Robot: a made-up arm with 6 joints. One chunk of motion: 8 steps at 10 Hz.
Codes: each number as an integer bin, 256 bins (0 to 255) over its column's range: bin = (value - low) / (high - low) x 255, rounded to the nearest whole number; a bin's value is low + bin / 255 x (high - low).
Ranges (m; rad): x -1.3..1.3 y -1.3..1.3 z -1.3..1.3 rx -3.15..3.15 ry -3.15..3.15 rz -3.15..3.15
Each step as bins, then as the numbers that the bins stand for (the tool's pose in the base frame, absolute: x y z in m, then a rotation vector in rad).
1 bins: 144 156 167 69 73 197
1 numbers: 0.1682 0.2906 0.4027 -1.4453 -1.3465 1.7171
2 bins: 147 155 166 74 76 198
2 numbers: 0.1988 0.2804 0.3925 -1.3218 -1.2724 1.7418
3 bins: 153 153 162 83 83 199
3 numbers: 0.2600 0.2600 0.3518 -1.0994 -1.0994 1.7665
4 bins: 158 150 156 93 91 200
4 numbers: 0.3110 0.2294 0.2906 -0.8524 -0.9018 1.7912
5 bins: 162 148 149 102 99 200
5 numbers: 0.3518 0.2090 0.2192 -0.6300 -0.7041 1.7912
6 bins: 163 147 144 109 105 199
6 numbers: 0.3620 0.1988 0.1682 -0.4571 -0.5559 1.7665
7 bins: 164 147 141 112 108 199
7 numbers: 0.3722 0.1988 0.1376 -0.3829 -0.4818 1.7665
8 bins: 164 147 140 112 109 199
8 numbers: 0.3722 0.1988 0.1275 -0.3829 -0.4571 1.7665
